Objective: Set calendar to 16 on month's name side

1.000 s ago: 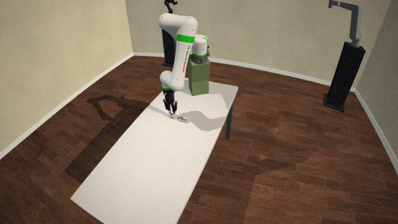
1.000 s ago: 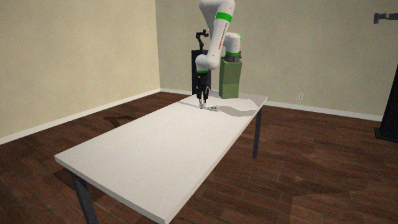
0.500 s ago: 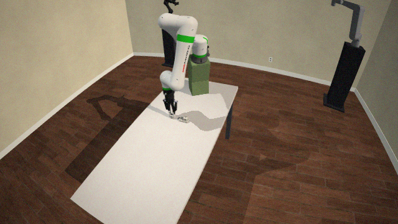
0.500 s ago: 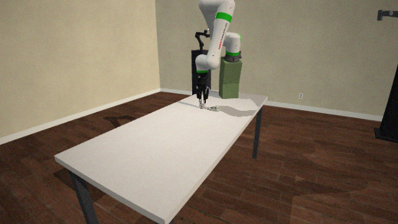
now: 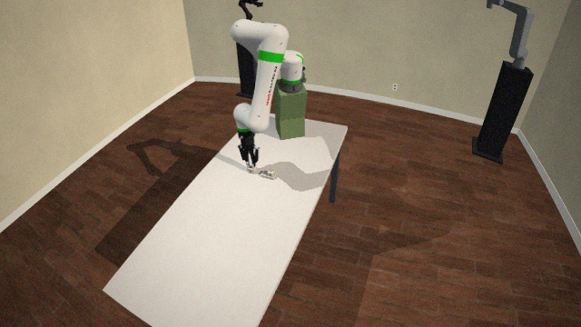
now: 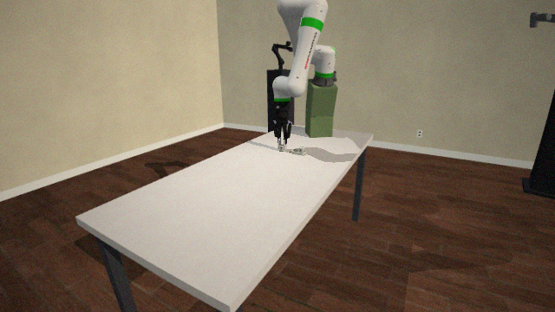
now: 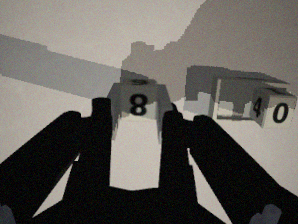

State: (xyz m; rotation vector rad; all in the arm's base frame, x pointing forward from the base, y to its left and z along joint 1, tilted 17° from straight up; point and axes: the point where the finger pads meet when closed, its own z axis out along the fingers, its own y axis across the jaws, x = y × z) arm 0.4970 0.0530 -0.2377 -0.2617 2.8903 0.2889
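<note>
The cube lies 3 cm below my hand. The rest, counted from my hand: white calendar tray: 11 cm to the left, 4 cm below, 2 cm behind.
</note>
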